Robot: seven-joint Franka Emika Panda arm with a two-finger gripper.
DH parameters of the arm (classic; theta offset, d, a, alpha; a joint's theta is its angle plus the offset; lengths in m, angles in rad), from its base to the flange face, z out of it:
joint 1: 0 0.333 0 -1.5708
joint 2: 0 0 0 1.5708
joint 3: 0 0.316 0.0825 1.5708
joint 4: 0 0 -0.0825 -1.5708
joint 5: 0 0.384 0 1.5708
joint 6: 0 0 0.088 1.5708
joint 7: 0 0.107 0 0
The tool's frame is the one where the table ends.
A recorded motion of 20 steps. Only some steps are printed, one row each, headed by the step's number.
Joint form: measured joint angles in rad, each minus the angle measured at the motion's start. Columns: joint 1, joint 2, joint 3, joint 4, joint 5, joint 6, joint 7.
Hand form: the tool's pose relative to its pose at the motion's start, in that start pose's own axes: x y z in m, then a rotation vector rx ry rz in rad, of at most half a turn. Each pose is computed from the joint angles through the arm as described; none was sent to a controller.
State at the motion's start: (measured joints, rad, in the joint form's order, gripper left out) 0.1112 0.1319 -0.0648 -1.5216 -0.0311 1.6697 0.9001
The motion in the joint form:
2: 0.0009 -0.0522 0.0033 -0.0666 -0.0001 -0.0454 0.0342
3: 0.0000 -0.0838 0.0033 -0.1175 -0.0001 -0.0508 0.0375
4: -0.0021 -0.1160 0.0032 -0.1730 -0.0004 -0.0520 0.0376
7: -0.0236 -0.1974 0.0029 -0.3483 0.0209 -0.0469 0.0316
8: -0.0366 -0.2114 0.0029 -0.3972 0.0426 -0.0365 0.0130
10: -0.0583 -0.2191 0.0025 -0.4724 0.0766 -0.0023 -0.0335
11: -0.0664 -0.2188 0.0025 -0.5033 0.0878 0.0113 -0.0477
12: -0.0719 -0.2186 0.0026 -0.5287 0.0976 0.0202 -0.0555
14: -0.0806 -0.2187 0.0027 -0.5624 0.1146 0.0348 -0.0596
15: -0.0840 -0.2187 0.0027 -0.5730 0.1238 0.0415 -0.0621
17: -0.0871 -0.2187 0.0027 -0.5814 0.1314 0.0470 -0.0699
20: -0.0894 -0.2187 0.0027 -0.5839 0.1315 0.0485 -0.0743
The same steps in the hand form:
2: -0.0146 0.0162 0.0044 -0.0453 -0.0391 0.0299
3: -0.0213 0.0260 0.0106 -0.0639 -0.0556 0.0335
4: -0.0278 0.0365 0.0186 -0.0824 -0.0720 0.0349
7: -0.0436 0.0702 0.0558 -0.1360 -0.1490 0.0500
8: -0.0459 0.0791 0.0703 -0.1392 -0.1841 0.0473
10: -0.0470 0.0906 0.0983 -0.1369 -0.2363 0.0304
11: -0.0478 0.0953 0.1115 -0.1407 -0.2576 0.0277
12: -0.0495 0.0991 0.1223 -0.1455 -0.2766 0.0285
14: -0.0514 0.1043 0.1361 -0.1474 -0.3023 0.0390
15: -0.0519 0.1058 0.1403 -0.1437 -0.3118 0.0432
17: -0.0522 0.1072 0.1436 -0.1395 -0.3197 0.0414
20: -0.0516 0.1082 0.1447 -0.1392 -0.3209 0.0395

